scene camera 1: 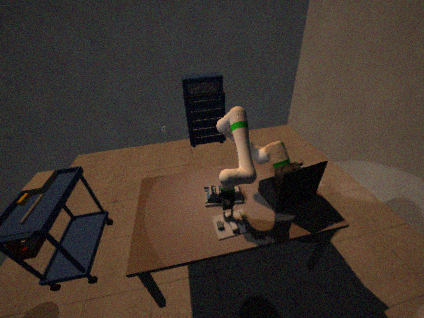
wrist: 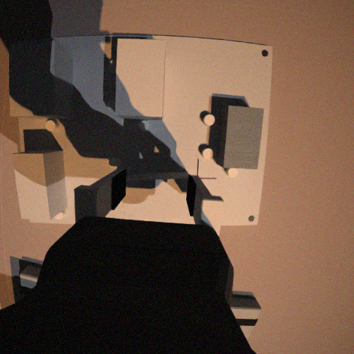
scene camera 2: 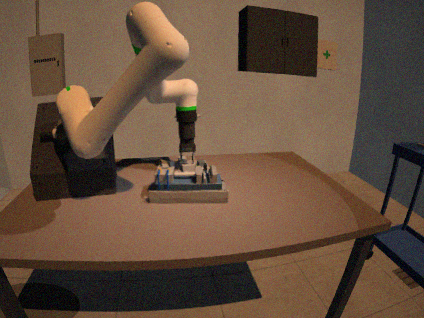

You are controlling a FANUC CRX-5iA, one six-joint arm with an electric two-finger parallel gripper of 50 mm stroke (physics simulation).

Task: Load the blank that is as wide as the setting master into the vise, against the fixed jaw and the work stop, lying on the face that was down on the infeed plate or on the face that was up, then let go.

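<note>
My gripper is open and empty, low over the near part of the infeed plate. In the wrist view a pale block lies beyond the fingers, a shaded block is at upper left, and another pale block is left of the fingers. A darker grey block is at the right beside small pins. I cannot tell which block matches the setting master's width. The vise is beside the plate; its jaws are partly hidden.
Short round pins stand on the plate. Metal parts show beside the gripper body in the wrist view. A large dark box stands by the arm's base on the table. A blue cart is beyond the table.
</note>
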